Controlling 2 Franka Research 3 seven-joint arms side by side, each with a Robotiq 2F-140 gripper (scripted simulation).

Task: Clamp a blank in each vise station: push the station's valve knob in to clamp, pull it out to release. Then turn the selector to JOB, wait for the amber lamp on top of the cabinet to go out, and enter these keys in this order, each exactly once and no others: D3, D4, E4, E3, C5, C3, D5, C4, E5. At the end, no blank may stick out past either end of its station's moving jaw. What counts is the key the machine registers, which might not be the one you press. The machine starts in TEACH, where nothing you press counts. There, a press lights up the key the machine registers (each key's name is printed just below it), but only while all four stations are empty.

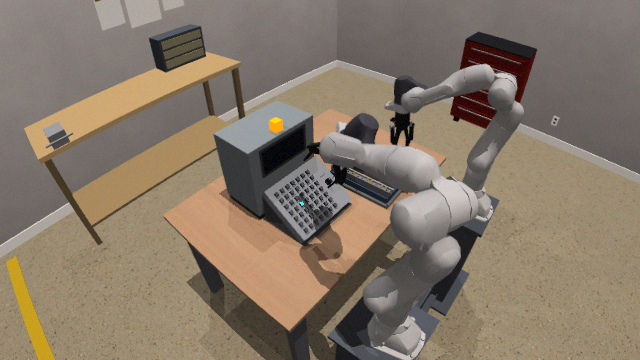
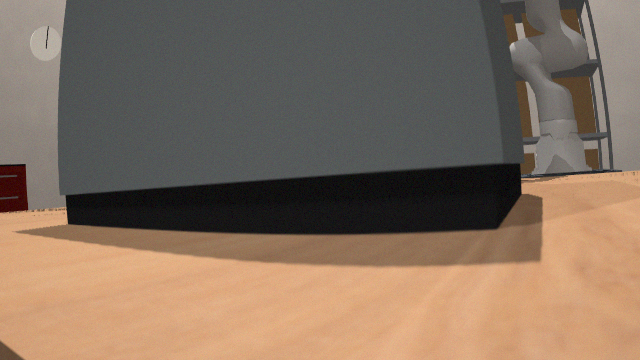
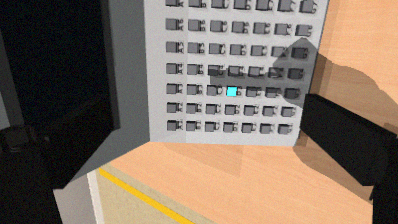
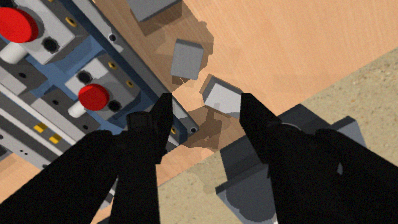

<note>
I see my left gripper, my right gripper and a cabinet.
</note>
